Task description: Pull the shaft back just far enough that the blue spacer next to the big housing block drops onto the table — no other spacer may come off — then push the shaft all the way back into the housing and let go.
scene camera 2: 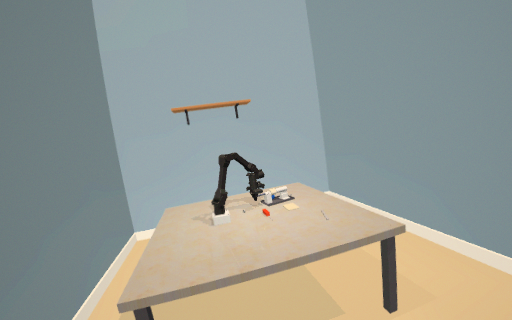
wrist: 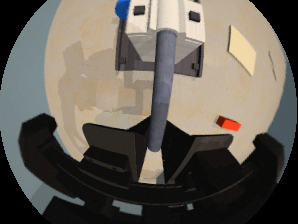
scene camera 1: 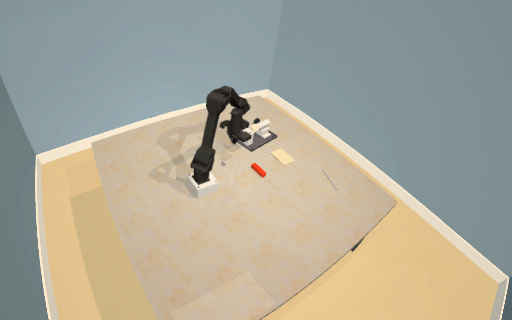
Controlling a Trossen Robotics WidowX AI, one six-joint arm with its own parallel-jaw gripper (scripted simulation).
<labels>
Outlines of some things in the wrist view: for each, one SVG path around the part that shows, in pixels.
The gripper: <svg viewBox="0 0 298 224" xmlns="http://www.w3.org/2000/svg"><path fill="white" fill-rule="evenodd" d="M17 139L28 172L64 196L84 201L81 206L53 196L41 214L51 224L246 224L278 185L275 181L286 163L281 141L266 132L255 135L254 151L239 164L227 149L233 143L233 135L189 135L166 120L160 147L165 184L140 183L150 116L128 129L82 125L89 148L81 163L57 143L53 132L59 125L48 113L23 121ZM193 204L193 210L184 210L181 216L169 216L170 206ZM113 201L142 205L141 216L120 212L120 208L112 206Z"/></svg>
A grey-blue shaft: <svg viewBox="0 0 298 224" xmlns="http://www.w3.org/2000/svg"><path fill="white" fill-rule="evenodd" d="M172 30L158 31L156 35L157 45L156 55L154 55L156 65L154 65L148 149L150 152L160 151L162 141L164 141L170 100L172 100L170 99L170 92L172 92L174 63L176 63L174 61L176 59L174 53L176 53L177 35Z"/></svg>
</labels>
